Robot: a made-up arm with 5 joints.
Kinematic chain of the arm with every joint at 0, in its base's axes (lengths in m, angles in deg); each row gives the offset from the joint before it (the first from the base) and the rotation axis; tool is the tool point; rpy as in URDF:
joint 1: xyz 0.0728 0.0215 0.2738 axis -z
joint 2: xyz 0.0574 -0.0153 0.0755 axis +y
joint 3: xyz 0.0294 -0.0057 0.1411 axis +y
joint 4: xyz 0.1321 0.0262 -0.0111 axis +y
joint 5: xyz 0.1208 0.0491 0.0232 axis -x
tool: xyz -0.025 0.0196 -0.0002 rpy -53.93 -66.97 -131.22
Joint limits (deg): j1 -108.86..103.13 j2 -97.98..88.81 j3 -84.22..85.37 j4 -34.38..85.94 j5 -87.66..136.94
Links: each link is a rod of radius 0.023 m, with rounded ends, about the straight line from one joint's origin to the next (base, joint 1, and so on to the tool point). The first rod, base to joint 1, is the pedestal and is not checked.
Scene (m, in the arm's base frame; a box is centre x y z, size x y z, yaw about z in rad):
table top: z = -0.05
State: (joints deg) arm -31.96 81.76 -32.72 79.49 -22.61
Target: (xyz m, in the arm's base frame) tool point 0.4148 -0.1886 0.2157
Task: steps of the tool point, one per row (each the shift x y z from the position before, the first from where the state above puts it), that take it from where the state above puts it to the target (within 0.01 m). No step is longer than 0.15 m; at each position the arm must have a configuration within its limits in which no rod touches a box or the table.
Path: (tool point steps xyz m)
1: 0.0750 -0.0395 0.0030
2: 0.0636 -0.0657 0.0093
3: 0.0423 -0.0879 0.0156
4: 0.0132 -0.1021 0.0215
5: -0.0205 -0.1054 0.0269

